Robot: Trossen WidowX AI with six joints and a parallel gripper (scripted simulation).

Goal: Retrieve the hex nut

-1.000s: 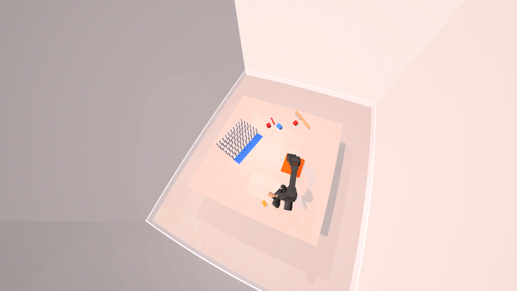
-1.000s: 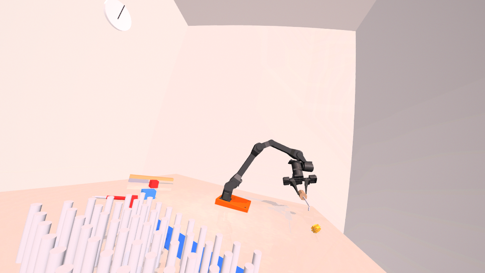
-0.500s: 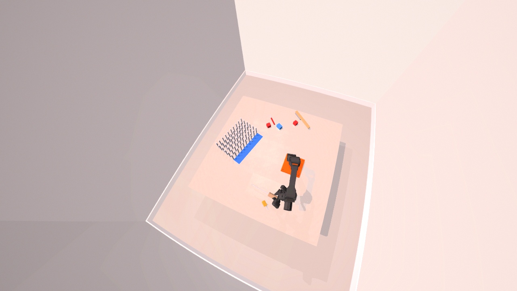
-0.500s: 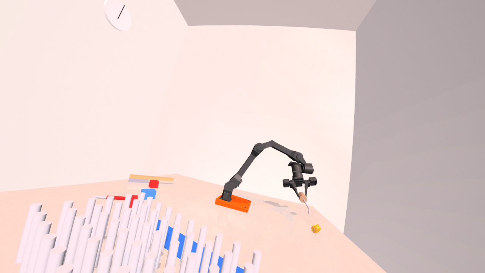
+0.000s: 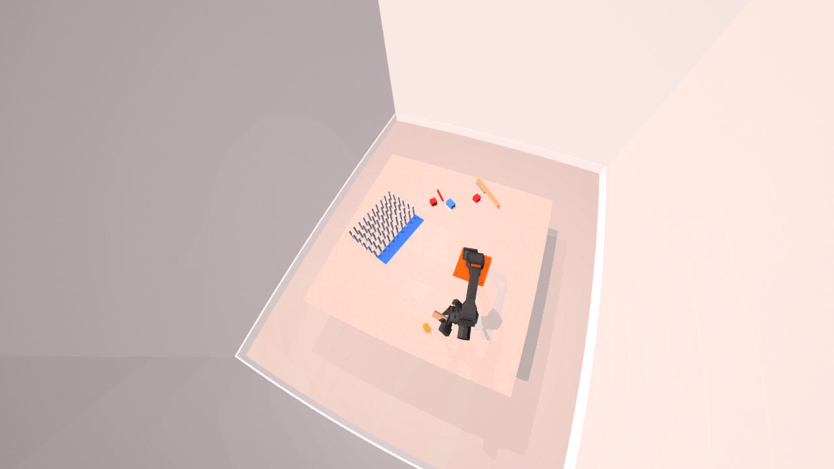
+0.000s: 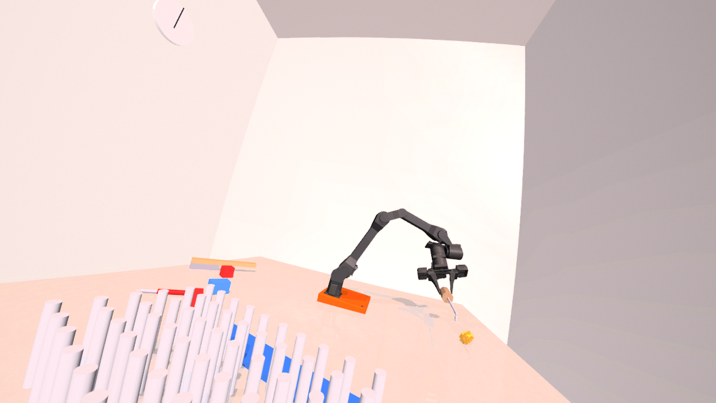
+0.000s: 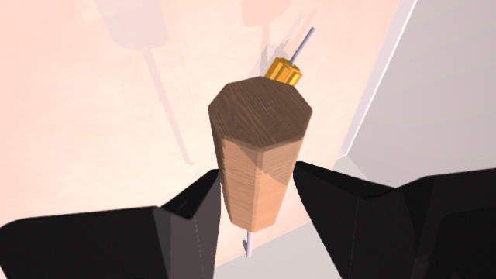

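My gripper tip is now 50 mm short of the orange toothed piece, 70 mm to the right of it and 110 mm above it. Round my gripper tip: blue block 170 mm ahead, 760 mm to the right, 110 mm below; then blue taped strip 410 mm ahead, 410 mm to the right, 130 mm below; then hook tool 100 mm ahead, 20 mm to the right, 10 mm below.
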